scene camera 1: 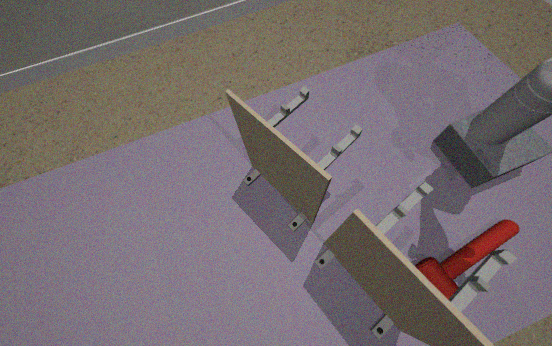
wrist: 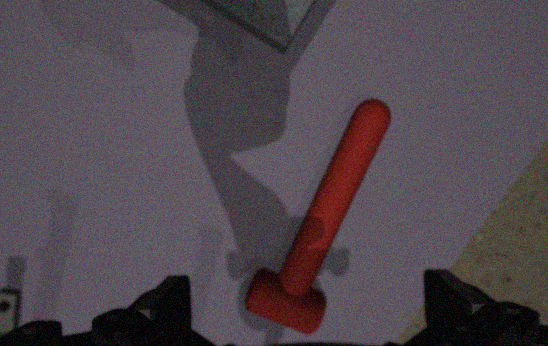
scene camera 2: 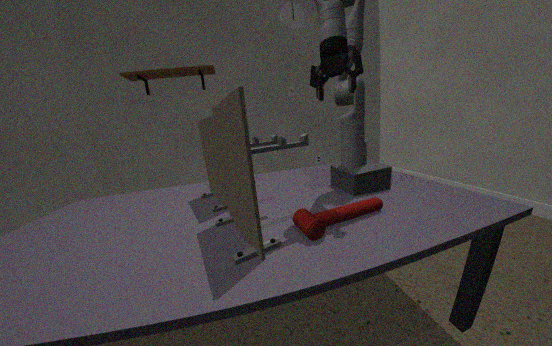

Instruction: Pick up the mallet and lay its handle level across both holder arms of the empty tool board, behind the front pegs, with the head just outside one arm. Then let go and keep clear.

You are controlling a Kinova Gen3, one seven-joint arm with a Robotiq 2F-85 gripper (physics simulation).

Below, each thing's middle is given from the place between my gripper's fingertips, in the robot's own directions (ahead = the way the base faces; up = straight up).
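The red mallet (scene camera 1: 441, 275) is 90 mm to the left of my hand and 310 mm below it, and I find the mallet 30 mm ahead of my hand too.
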